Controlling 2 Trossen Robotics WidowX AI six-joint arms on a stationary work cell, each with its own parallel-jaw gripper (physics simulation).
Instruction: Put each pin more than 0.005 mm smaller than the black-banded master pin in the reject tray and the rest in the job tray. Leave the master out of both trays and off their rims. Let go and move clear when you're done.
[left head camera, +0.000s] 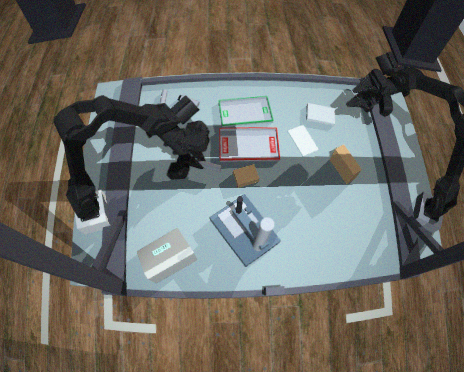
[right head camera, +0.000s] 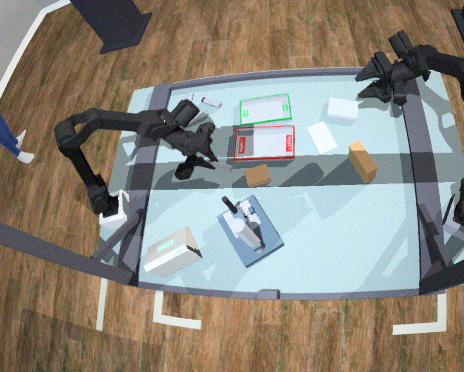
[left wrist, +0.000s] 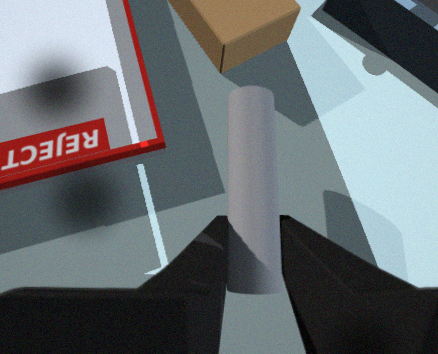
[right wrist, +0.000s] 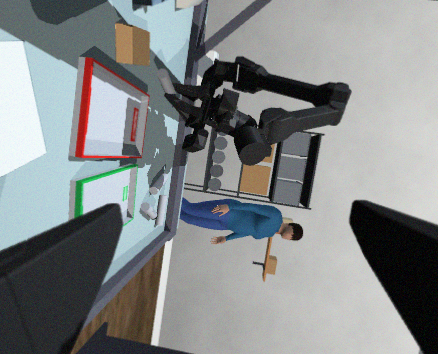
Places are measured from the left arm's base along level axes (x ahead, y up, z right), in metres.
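Where they show: left gripper, fingertip midpoint: (left head camera: 203, 165) (right head camera: 216, 165) (left wrist: 251, 226) (right wrist: 166, 89); right gripper, fingertip midpoint: (left head camera: 349, 98) (right head camera: 356, 88) (right wrist: 236, 212); left arm's base at its link origin: (left head camera: 88, 209) (right head camera: 110, 207); right arm's base at its link origin: (left head camera: 432, 210).
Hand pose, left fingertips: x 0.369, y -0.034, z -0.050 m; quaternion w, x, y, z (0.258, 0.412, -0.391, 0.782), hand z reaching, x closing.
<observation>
Things, the pixels of their centre, and the offset from my left fingertips.
- plain grey pin at the middle of its body: (left wrist: 252, 186) (right wrist: 167, 85) (left head camera: 208, 165) (right head camera: 220, 165) dx +0.013, dy +0.005, dz +0.008 m
- red-rimmed reject tray at the middle of its body: (left wrist: 27, 21) (right wrist: 117, 119) (right head camera: 264, 143) (left head camera: 249, 143) dx +0.157, dy -0.022, dz -0.041 m
- green-rimmed job tray at the middle of its body: (right wrist: 108, 203) (right head camera: 265, 109) (left head camera: 245, 110) dx +0.186, dy -0.022, dz -0.165 m
- master pin at the middle of its body: (right wrist: 149, 211) (right head camera: 211, 102) dx +0.014, dy -0.020, dz -0.263 m
- second pin at the middle of its body: (right wrist: 161, 209) (left head camera: 163, 99) (right head camera: 188, 102) dx -0.069, dy -0.020, dz -0.299 m
- third pin at the middle of its body: (right wrist: 159, 183) (right head camera: 197, 117) dx -0.043, dy -0.020, dz -0.217 m
- display box at the middle of its body: (left head camera: 163, 253) (right head camera: 168, 249) dx -0.174, dy +0.025, dz +0.230 m
- small brown block at the middle of its body: (right wrist: 133, 46) (right head camera: 257, 175) (left head camera: 246, 176) dx +0.113, dy -0.017, dz +0.062 m
- taller brown block at the middle of its body: (right head camera: 362, 162) (left head camera: 345, 164) dx +0.422, dy +0.008, dz +0.122 m
- white box at the middle of its body: (right head camera: 343, 108) (left head camera: 320, 114) dx +0.436, dy -0.021, dz -0.088 m
- white card at the middle of its body: (right wrist: 8, 109) (right head camera: 321, 137) (left head camera: 303, 140) dx +0.334, dy -0.029, dz -0.012 m
My left gripper (left head camera: 202, 164) (right head camera: 213, 162) (left wrist: 251, 226) is shut on a plain grey pin (right head camera: 223, 166) (left wrist: 252, 165) (right wrist: 164, 80), held above the table left of the red-rimmed reject tray (left head camera: 249, 159) (right head camera: 264, 159) (left wrist: 144, 75) (right wrist: 85, 107). The green-rimmed job tray (left head camera: 220, 112) (right head camera: 240, 112) (right wrist: 78, 200) is behind it. No pin shows in either tray. The master pin (right head camera: 212, 102), dark-banded at its left end, lies back left. A second pin (left head camera: 164, 96) (right head camera: 190, 96) and a third pin (right head camera: 199, 118), partly hidden by the arm, lie near it. My right gripper (left head camera: 353, 96) (right head camera: 361, 87) (right wrist: 236, 212) is open and empty, back right.
A blue-based gauge stand (left head camera: 247, 257) (right head camera: 270, 240) and a display box (left head camera: 170, 262) (right head camera: 170, 257) stand in front. A small brown block (left head camera: 246, 176) (right head camera: 257, 176) (left wrist: 250, 25), a taller brown block (left head camera: 345, 165) (right head camera: 362, 162), a white box (left head camera: 320, 114) and a white card (left head camera: 302, 140) surround the trays.
</observation>
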